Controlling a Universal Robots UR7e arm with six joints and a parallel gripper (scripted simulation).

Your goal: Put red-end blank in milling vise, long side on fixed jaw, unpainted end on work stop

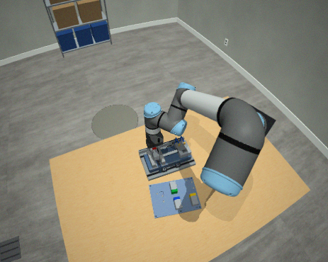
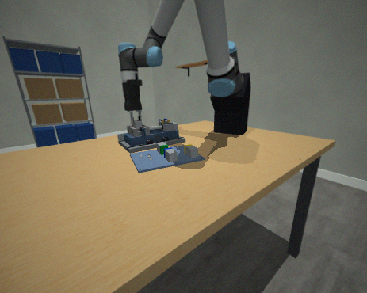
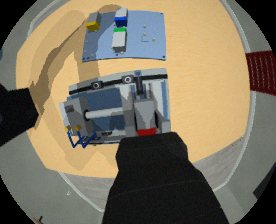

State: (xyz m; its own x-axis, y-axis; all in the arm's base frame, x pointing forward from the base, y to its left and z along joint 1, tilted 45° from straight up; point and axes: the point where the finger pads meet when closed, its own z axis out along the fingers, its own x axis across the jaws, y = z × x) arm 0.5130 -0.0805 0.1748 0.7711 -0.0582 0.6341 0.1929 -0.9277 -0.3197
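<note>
Right now my hand is 2 cm above the red-ended blank. The rest, counted from my hand: green-ended blank (8 cm behind, 18 cm to the left, 10 cm below); then milling vise (7 cm behind, 1 cm to the right, 9 cm below); then plate (8 cm behind, 22 cm to the left, 12 cm below).
</note>
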